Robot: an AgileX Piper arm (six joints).
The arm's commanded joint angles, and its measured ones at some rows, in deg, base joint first. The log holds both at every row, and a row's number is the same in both.
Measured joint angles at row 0: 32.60, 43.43, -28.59, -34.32, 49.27, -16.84
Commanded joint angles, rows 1 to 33: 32.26, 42.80, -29.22, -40.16, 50.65, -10.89; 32.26, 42.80, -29.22, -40.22, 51.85, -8.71; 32.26, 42.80, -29.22, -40.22, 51.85, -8.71; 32.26, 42.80, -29.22, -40.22, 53.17, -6.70; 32.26, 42.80, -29.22, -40.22, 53.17, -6.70; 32.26, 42.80, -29.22, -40.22, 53.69, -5.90; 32.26, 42.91, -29.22, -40.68, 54.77, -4.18; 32.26, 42.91, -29.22, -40.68, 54.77, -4.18; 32.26, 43.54, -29.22, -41.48, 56.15, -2.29; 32.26, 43.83, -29.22, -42.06, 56.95, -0.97; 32.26, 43.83, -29.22, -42.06, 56.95, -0.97; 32.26, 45.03, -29.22, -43.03, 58.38, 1.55; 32.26, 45.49, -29.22, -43.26, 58.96, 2.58; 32.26, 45.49, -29.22, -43.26, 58.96, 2.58; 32.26, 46.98, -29.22, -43.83, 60.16, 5.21; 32.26, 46.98, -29.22, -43.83, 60.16, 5.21; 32.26, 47.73, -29.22, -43.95, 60.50, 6.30; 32.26, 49.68, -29.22, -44.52, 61.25, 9.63; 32.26, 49.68, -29.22, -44.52, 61.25, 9.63; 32.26, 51.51, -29.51, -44.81, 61.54, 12.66; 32.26, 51.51, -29.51, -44.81, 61.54, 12.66; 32.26, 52.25, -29.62, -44.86, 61.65, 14.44; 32.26, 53.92, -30.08, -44.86, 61.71, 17.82; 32.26, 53.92, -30.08, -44.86, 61.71, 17.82; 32.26, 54.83, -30.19, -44.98, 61.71, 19.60; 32.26, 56.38, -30.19, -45.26, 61.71, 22.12; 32.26, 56.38, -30.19, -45.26, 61.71, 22.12; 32.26, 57.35, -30.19, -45.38, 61.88, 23.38; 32.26, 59.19, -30.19, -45.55, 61.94, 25.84; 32.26, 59.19, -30.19, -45.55, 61.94, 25.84; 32.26, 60.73, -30.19, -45.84, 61.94, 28.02; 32.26, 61.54, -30.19, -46.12, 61.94, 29.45; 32.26, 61.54, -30.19, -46.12, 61.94, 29.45
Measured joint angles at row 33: 32.60, 59.82, -29.28, -41.25, 60.85, 25.61
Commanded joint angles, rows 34 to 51: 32.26, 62.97, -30.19, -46.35, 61.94, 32.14; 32.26, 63.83, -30.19, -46.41, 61.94, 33.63; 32.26, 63.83, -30.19, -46.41, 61.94, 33.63; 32.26, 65.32, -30.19, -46.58, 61.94, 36.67; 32.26, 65.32, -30.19, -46.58, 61.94, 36.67; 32.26, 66.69, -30.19, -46.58, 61.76, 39.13; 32.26, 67.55, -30.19, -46.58, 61.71, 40.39; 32.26, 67.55, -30.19, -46.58, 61.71, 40.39; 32.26, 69.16, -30.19, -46.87, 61.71, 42.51; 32.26, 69.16, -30.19, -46.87, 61.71, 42.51; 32.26, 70.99, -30.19, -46.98, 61.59, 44.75; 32.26, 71.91, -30.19, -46.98, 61.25, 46.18; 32.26, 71.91, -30.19, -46.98, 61.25, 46.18; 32.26, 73.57, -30.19, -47.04, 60.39, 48.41; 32.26, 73.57, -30.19, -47.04, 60.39, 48.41; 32.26, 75.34, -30.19, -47.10, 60.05, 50.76; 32.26, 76.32, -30.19, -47.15, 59.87, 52.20; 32.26, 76.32, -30.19, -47.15, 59.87, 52.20
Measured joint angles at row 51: 32.60, 74.26, -29.39, -43.32, 58.33, 48.30
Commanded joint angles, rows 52 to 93: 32.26, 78.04, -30.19, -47.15, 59.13, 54.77; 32.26, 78.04, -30.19, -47.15, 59.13, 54.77; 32.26, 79.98, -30.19, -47.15, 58.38, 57.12; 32.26, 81.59, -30.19, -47.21, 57.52, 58.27; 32.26, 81.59, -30.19, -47.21, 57.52, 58.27; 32.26, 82.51, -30.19, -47.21, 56.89, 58.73; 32.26, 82.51, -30.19, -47.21, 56.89, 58.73; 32.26, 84.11, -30.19, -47.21, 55.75, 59.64; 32.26, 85.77, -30.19, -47.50, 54.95, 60.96; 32.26, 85.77, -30.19, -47.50, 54.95, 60.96; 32.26, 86.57, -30.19, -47.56, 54.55, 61.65; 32.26, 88.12, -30.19, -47.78, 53.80, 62.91; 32.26, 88.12, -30.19, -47.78, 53.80, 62.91; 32.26, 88.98, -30.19, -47.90, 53.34, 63.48; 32.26, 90.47, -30.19, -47.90, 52.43, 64.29; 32.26, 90.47, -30.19, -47.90, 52.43, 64.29; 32.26, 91.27, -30.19, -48.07, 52.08, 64.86; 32.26, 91.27, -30.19, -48.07, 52.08, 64.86; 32.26, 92.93, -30.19, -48.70, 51.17, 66.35; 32.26, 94.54, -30.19, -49.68, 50.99, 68.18; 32.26, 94.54, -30.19, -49.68, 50.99, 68.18; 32.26, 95.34, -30.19, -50.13, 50.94, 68.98; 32.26, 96.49, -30.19, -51.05, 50.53, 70.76; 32.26, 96.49, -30.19, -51.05, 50.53, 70.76; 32.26, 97.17, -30.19, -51.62, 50.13, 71.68; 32.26, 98.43, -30.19, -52.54, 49.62, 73.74; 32.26, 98.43, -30.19, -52.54, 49.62, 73.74; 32.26, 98.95, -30.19, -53.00, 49.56, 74.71; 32.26, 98.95, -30.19, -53.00, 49.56, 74.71; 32.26, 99.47, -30.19, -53.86, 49.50, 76.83; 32.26, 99.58, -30.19, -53.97, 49.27, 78.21; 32.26, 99.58, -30.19, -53.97, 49.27, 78.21; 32.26, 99.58, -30.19, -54.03, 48.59, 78.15; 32.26, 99.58, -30.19, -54.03, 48.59, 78.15; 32.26, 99.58, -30.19, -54.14, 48.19, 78.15; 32.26, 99.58, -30.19, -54.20, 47.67, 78.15; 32.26, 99.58, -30.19, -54.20, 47.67, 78.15; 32.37, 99.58, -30.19, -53.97, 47.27, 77.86; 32.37, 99.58, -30.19, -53.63, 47.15, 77.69; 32.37, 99.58, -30.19, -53.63, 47.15, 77.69; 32.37, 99.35, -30.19, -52.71, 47.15, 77.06; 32.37, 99.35, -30.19, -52.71, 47.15, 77.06
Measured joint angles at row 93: 32.60, 99.41, -29.97, -52.88, 46.18, 77.41
